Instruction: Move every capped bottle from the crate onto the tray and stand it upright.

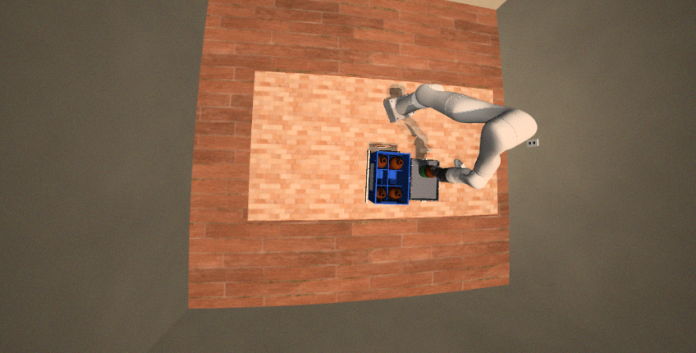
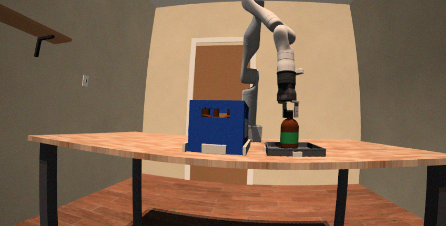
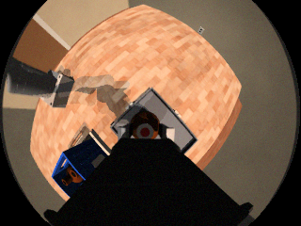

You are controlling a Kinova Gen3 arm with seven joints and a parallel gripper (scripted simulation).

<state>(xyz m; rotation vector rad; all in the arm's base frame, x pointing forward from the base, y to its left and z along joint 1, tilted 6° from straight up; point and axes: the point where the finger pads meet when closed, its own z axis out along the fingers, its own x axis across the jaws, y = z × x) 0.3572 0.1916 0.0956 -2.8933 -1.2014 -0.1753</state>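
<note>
The glass bottle is 6 cm below my hand. Also, from my hand: blue crate: 5 cm ahead, 27 cm to the right, 6 cm below; then grey tray: 6 cm ahead, 14 cm below.
</note>
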